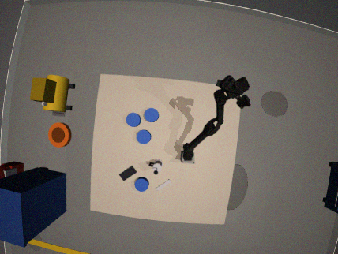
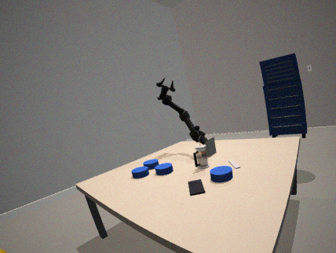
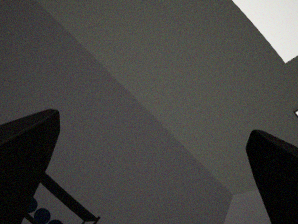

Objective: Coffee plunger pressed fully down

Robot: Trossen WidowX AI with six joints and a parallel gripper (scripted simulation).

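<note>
Now: the coffee press 430 mm ahead of my gripper tip, 440 mm to the left of it and 570 mm below it. Also, from my gripper tip: flat black slab (690 mm ahead, 540 mm to the left, 690 mm below); then small white bar (370 mm ahead, 640 mm to the left, 690 mm below).
</note>
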